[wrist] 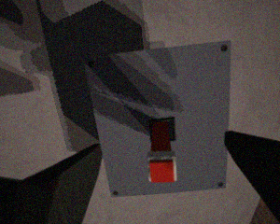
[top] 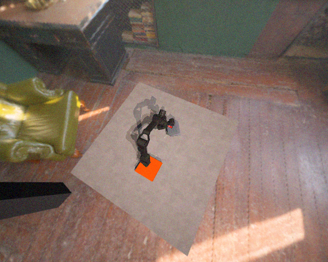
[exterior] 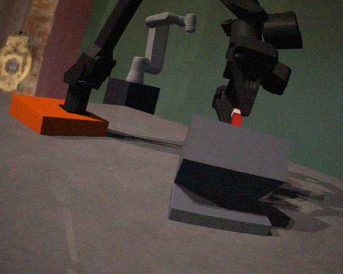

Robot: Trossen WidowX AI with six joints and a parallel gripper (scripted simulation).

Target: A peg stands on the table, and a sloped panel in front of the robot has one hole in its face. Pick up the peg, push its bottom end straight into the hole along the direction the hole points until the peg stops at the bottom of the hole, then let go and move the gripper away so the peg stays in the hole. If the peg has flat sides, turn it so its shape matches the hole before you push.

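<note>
Right now the red square peg is 10 mm above my gripper tip. Also, from my gripper tip: grey sloped panel 40 mm below, 20 mm to the right, 20 mm ahead; then grey foot 100 mm below, 30 mm to the right, 30 mm ahead.
</note>
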